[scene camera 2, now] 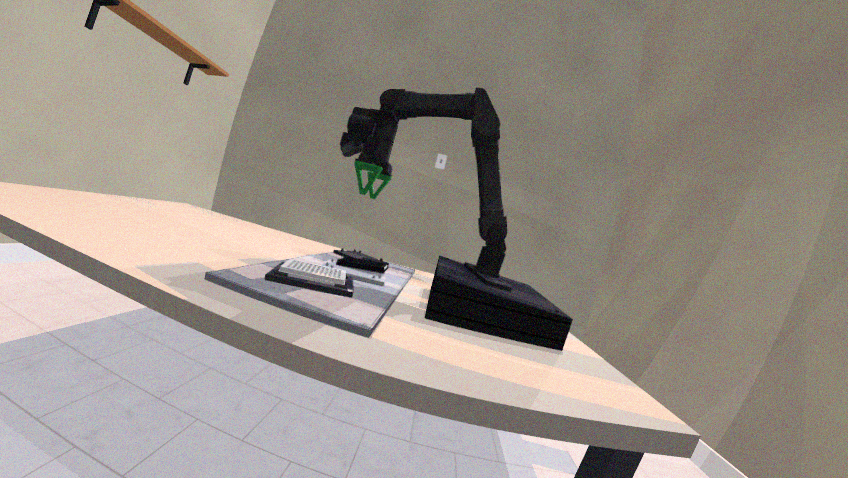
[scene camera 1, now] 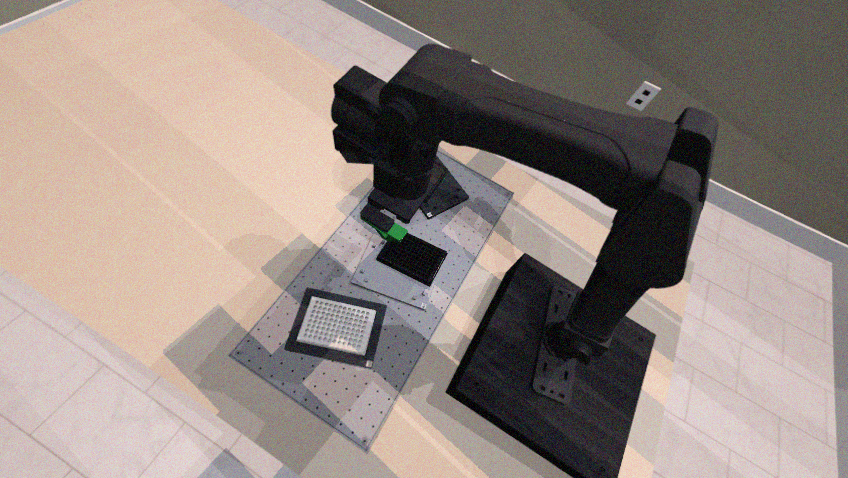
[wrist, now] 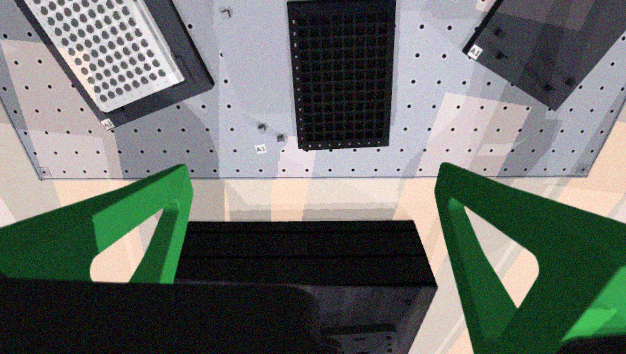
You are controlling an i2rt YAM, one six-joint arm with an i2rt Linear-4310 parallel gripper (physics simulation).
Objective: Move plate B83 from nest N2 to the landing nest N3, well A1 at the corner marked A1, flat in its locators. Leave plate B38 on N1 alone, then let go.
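The black plate (scene camera 1: 411, 258) (scene camera 2: 371, 264) (wrist: 342, 75), seemingly B83, lies shifted sideways on the middle light nest (scene camera 1: 374, 280) (wrist: 250, 65), partly past its edge; two locators show beside it. Whether it is level I cannot tell. The white plate (scene camera 1: 337, 323) (scene camera 2: 311, 271) (wrist: 117, 50), seemingly B38, sits on a dark nest (scene camera 1: 378, 332) (wrist: 195, 82). Another dark nest (scene camera 1: 448, 198) (wrist: 530, 55), seemingly N3, bears no plate in the visible part; its A1 tag shows. My gripper (scene camera 2: 368, 194) (wrist: 313, 177) is open and empty, high above the nests.
The nests stand on a perforated board (scene camera 1: 356, 403) (scene camera 2: 314, 311) (wrist: 165, 162). The arm's black base block (scene camera 1: 504, 356) (scene camera 2: 498, 311) (wrist: 305, 250) stands beside the board. A wall shelf (scene camera 2: 160, 35) is far behind at the upper left in scene camera 2.
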